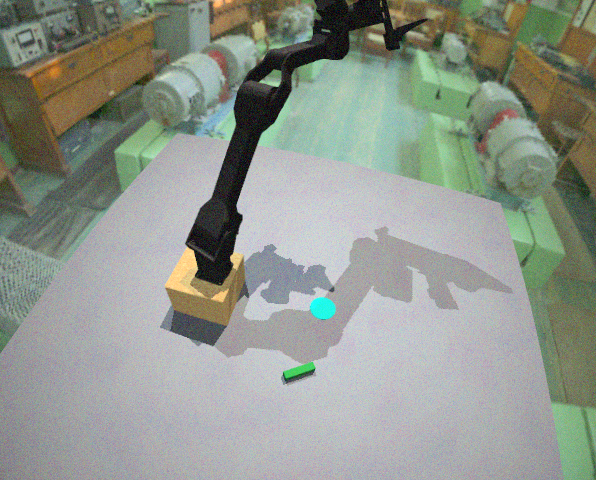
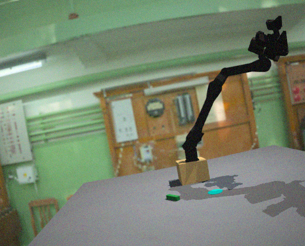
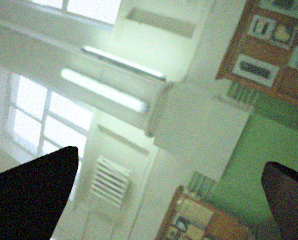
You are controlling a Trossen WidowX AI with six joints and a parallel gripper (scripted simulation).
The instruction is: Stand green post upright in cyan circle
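Now: the green post 610 mm below my gripper tip, 560 mm to the right of it and 40 mm behind it. The rest, counted from my gripper tip: cyan circle: 610 mm below, 390 mm to the right, 40 mm behind.
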